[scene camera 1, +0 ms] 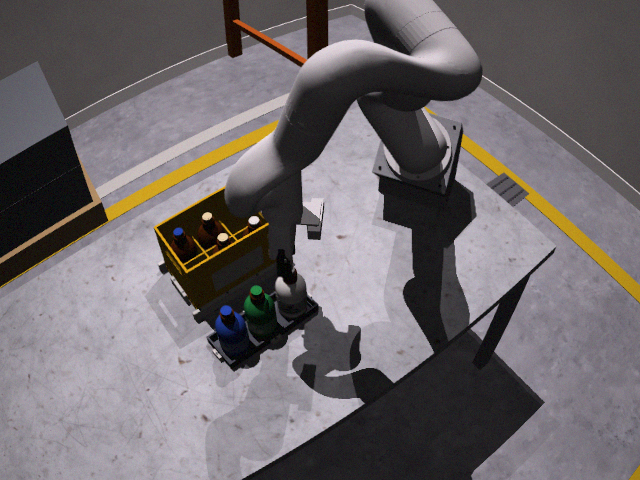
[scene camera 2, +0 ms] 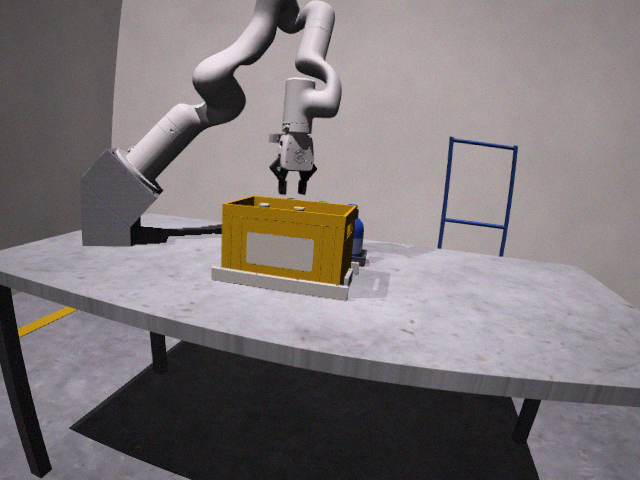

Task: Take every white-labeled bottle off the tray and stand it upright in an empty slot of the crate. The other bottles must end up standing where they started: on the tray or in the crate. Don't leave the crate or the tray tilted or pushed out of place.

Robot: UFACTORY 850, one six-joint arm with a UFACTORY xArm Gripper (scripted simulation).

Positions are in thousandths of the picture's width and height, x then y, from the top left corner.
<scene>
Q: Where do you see a green bottle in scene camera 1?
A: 405, 641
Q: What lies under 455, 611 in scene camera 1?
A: A white-labeled bottle.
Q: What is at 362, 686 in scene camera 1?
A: A blue bottle.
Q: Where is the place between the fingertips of my gripper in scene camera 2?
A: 457, 405
</scene>
